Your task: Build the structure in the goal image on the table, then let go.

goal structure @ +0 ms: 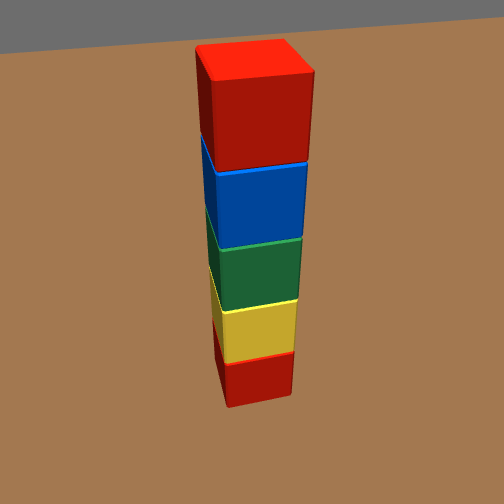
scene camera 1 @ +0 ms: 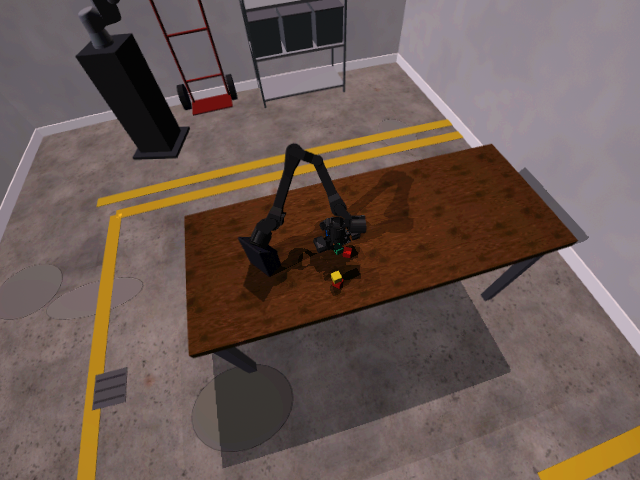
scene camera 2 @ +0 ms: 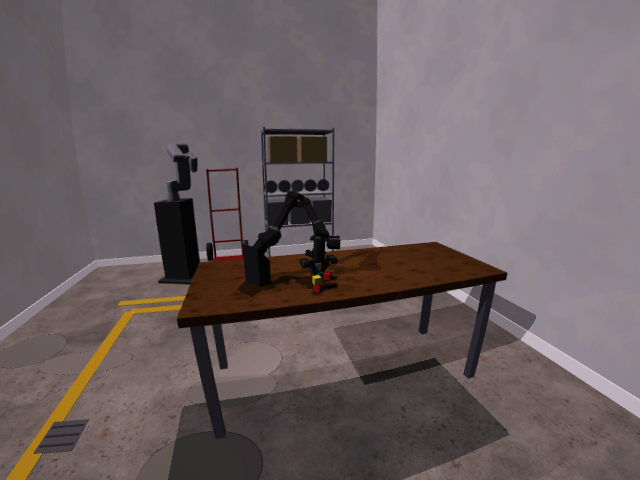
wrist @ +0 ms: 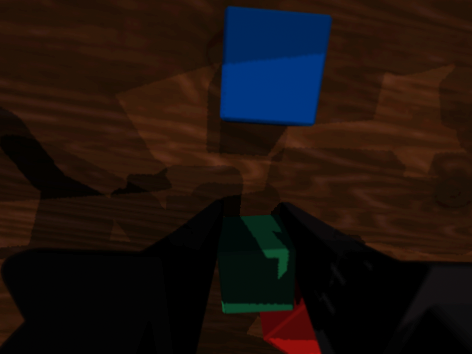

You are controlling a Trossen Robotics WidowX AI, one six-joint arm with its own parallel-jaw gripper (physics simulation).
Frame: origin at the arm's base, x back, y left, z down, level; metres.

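Seen in the pictures: gripper, fingertip midpoint: (scene camera 1: 336, 247) (wrist: 251, 208); arm's base, link origin: (scene camera 1: 257, 243) (scene camera 2: 256, 252).
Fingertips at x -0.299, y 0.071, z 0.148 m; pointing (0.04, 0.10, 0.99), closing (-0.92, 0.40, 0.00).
Pixels of each thing's middle, then the offset from my fingertips to it. Level surfaces: height alone.
- green block, body centre: (wrist: 253, 258) (scene camera 1: 338, 248) dx -0.009, dy -0.019, dz -0.016 m
- blue block, body centre: (wrist: 265, 81) dx +0.025, dy +0.057, dz -0.016 m
- yellow block, body centre: (scene camera 1: 336, 277) (scene camera 2: 316, 280) dx +0.000, dy -0.166, dz -0.049 m
- brown table, surface height: dz +0.000 m
My gripper (wrist: 251, 208) is shut on a green block (wrist: 256, 265) (scene camera 1: 338, 250), low at the table; the fingers touch its left and right sides in the wrist view. A red block (wrist: 292, 330) (scene camera 1: 347, 252) (scene camera 2: 326, 275) is close beside the green block, partly hidden by the right finger in the wrist view. A blue block (wrist: 274, 67) lies apart from them, beyond the fingertips. A yellow block (scene camera 1: 336, 276) (scene camera 2: 316, 279) sits on top of another red block (scene camera 1: 337, 284) (scene camera 2: 316, 288), nearer the table's front edge than the gripper.
The brown table (scene camera 1: 465, 206) (scene camera 2: 403, 268) carries the arm's base (scene camera 1: 261, 256) (scene camera 2: 256, 266) left of the blocks. The stacked yellow and red blocks stand close to the gripper. A red hand truck (scene camera 1: 211, 104) and a shelf unit (scene camera 1: 345, 46) stand behind the table.
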